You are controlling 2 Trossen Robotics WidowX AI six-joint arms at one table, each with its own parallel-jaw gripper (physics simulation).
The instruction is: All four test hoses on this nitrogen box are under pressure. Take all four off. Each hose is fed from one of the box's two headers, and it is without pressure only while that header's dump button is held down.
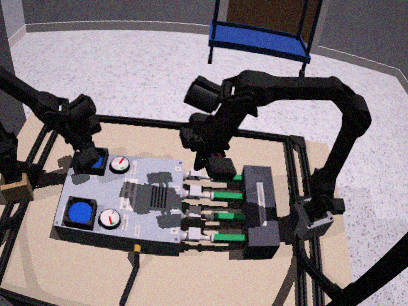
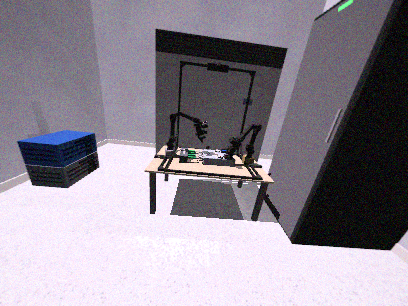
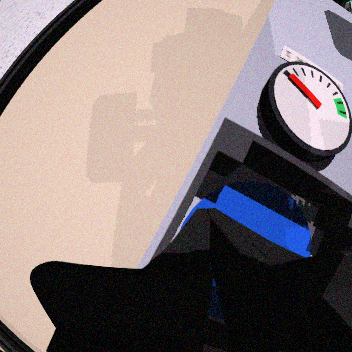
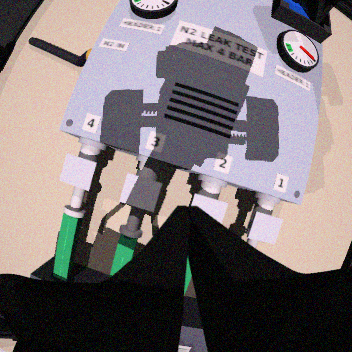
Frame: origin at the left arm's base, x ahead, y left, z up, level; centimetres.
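Seen in the pictures: left gripper, between the fingertips: (image 2: 227, 158) (image 3: 205, 217); right gripper, between the fingertips: (image 1: 195, 169) (image 2: 202, 142) (image 4: 185, 214); left arm's base, origin of its link: (image 1: 13, 175) (image 2: 248, 156); right arm's base, origin of its link: (image 1: 315, 211) (image 2: 170, 149).
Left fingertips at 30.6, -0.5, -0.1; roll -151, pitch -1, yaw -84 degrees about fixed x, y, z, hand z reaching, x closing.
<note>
Offsets run from my left fingertips to a thing's top centre, as dx, dy, dz. "spot": to the spot under its first point.
The grey nitrogen box (image 1: 148, 170) (image 4: 115, 70) (image 3: 300, 31) lies on the table. Four hoses with green sleeves are plugged into its ports: hose 1 (image 1: 237, 177) (image 4: 265, 227), hose 2 @(spot: +32.6, -23.4, -1.7) (image 1: 228, 195) (image 4: 209, 206), hose 3 @(spot: +30.2, -30.1, -1.8) (image 1: 230, 216) (image 4: 120, 258) and hose 4 @(spot: +27.4, -36.3, -1.8) (image 1: 230, 237) (image 4: 66, 244). My left gripper (image 1: 88, 159) (image 3: 204, 217) (image 2: 230, 153) is shut and presses on the back blue dump button @(-1.7, -2.3, -0.1) (image 1: 98, 163) (image 3: 258, 216). The header 1 gauge @(spot: +5.9, -6.1, +1.2) (image 1: 119, 164) (image 3: 311, 108) (image 4: 298, 49) points away from its green mark. My right gripper (image 1: 221, 170) (image 4: 185, 214) (image 2: 201, 136) is shut and empty, above hoses 1 and 2.
The front blue dump button @(-9.0, -19.9, +1.3) (image 1: 80, 212) and its gauge @(-1.2, -24.0, +1.3) (image 1: 109, 218) are free. The hoses end in a dark block @(spot: +40.7, -27.0, -0.3) (image 1: 260, 194). A black inlet hose @(spot: -0.2, -37.1, -6.9) (image 1: 131, 273) (image 4: 56, 52) leaves the box front. A black frame rail (image 1: 294, 170) edges the table. A blue cart (image 1: 260, 39) stands behind.
</note>
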